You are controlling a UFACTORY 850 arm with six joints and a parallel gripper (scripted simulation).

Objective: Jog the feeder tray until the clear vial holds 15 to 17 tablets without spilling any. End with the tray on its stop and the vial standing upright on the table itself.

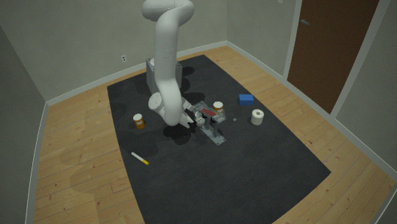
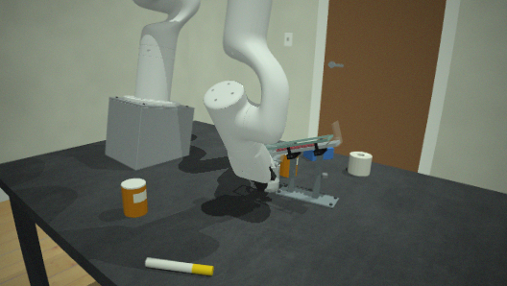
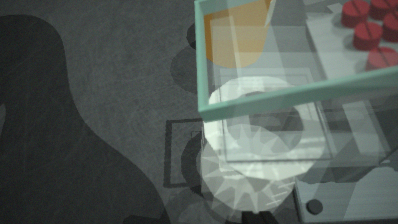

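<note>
The clear vial lies 10 mm behind my hand, 50 mm to the left of it and 10 mm above it. Round my hand: grey cube: 80 mm ahead, 230 mm to the left, 30 mm below; yellow marker: 80 mm ahead, 340 mm to the right, 20 mm below; white roll: 150 mm ahead, 340 mm to the left.
</note>
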